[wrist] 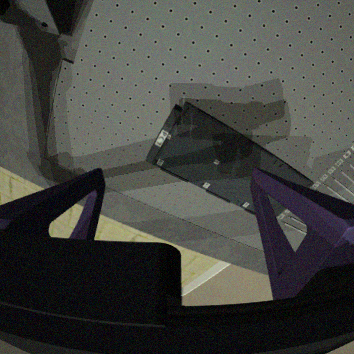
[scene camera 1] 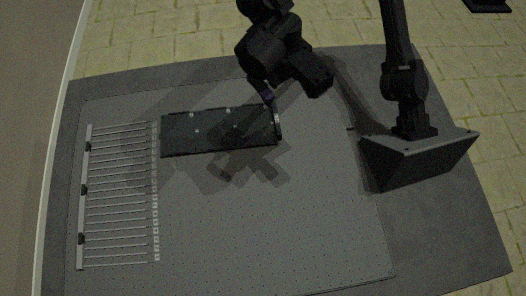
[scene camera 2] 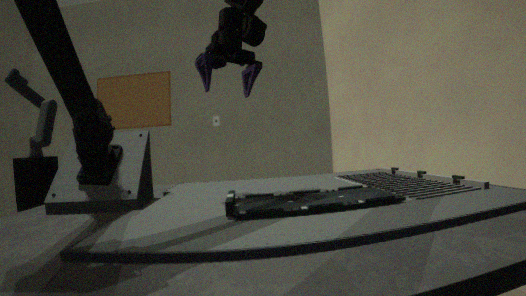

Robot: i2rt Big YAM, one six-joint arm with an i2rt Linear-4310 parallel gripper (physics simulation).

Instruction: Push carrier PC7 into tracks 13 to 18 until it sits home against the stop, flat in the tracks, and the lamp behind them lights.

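Pixels of known places: gripper, fingertip midpoint: (wrist: 177,175) (scene camera 1: 285,93) (scene camera 2: 227,94); arm's base, link origin: (scene camera 1: 414,134) (scene camera 2: 101,165).
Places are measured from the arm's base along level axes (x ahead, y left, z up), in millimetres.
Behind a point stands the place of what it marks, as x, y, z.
The carrier (scene camera 1: 195,142) @[549, -129, -81] (scene camera 2: 325,200) @[501, -182, -81] (wrist: 200,170) @[422, -191, -81], a long dark flat tray with an upright labelled end plate, lies flat on the board. Its front end is beside the number labels, outside the tracks (scene camera 1: 117,188) @[770, -33, -88] (scene camera 2: 425,186) @[774, -148, -89], and its end plate faces the robot base. The label on the plate is too blurred to read. The light stop bar (scene camera 1: 84,167) @[865, -106, -76] runs along the tracks' far ends and carries three small dark lamps; none looks lit. My gripper (scene camera 2: 227,94) @[333, -66, 145] (wrist: 177,175) @[333, -66, 145] is open and empty, high above the board near the carrier's end-plate half. In scene camera 1 the arm hides most of its fingers.
The perforated board (scene camera 1: 250,225) @[446, 118, -92] (scene camera 2: 195,240) @[279, -298, -92] lies on the grey table (scene camera 1: 430,225) @[-5, 216, -105]. The arm's wedge-shaped base (scene camera 1: 420,162) @[33, 93, 26] (scene camera 2: 100,206) @[24, -67, -90] stands at the board's robot-side edge. A small dark peg (scene camera 1: 350,129) @[126, -104, -99] is at that edge. Arm shadows fall across the carrier.
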